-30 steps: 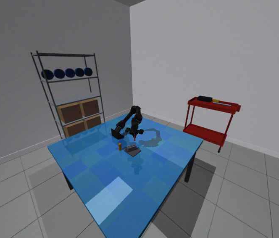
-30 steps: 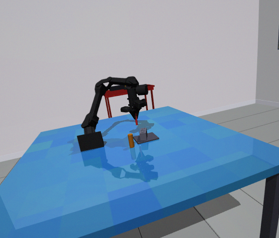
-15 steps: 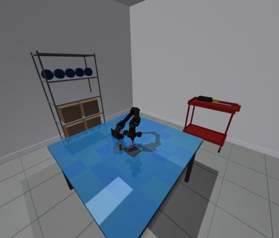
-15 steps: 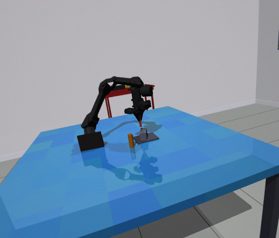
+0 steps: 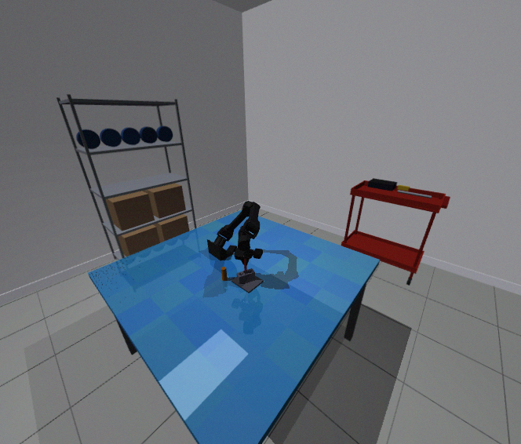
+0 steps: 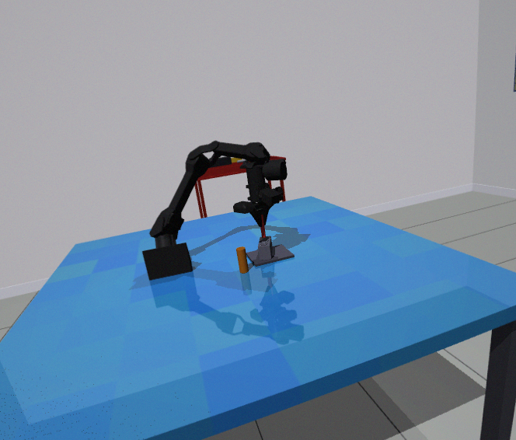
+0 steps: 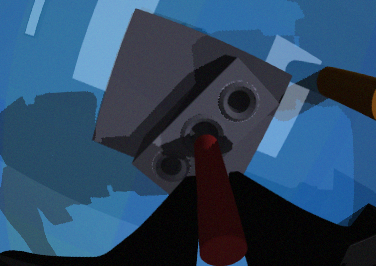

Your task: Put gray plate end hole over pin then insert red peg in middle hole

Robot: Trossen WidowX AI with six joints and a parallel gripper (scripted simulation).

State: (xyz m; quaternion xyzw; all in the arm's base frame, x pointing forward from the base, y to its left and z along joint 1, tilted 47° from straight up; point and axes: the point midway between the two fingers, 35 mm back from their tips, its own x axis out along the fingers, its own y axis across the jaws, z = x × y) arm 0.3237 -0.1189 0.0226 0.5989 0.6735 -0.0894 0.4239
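Right now my gripper tip is 70 mm above the gray plate. Also, from my gripper tip: orange cylinder 100 mm behind, 70 mm to the right, 70 mm below; dark base 10 mm ahead, 10 mm to the left, 100 mm below; red peg right at my gripper tip.
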